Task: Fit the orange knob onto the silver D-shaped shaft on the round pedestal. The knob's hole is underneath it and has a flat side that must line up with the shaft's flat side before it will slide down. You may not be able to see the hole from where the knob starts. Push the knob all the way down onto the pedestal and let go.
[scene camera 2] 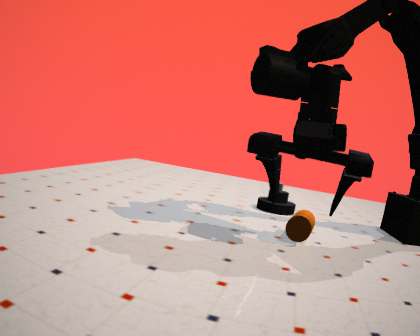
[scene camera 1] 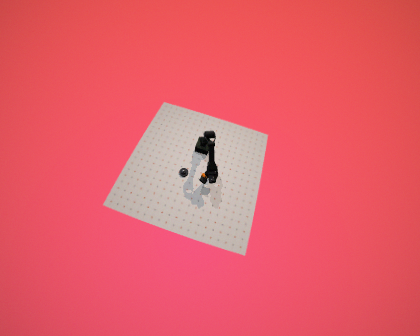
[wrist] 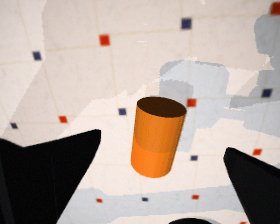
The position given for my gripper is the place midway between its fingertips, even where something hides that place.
Observation:
My gripper (scene camera 2: pixel 302 209) is open, holding nothing. Also in view: an orange knob (scene camera 2: pixel 298 228).
The orange knob shows as well in the wrist view (wrist: pixel 159 121). My gripper is seen too in the wrist view (wrist: pixel 162 144).

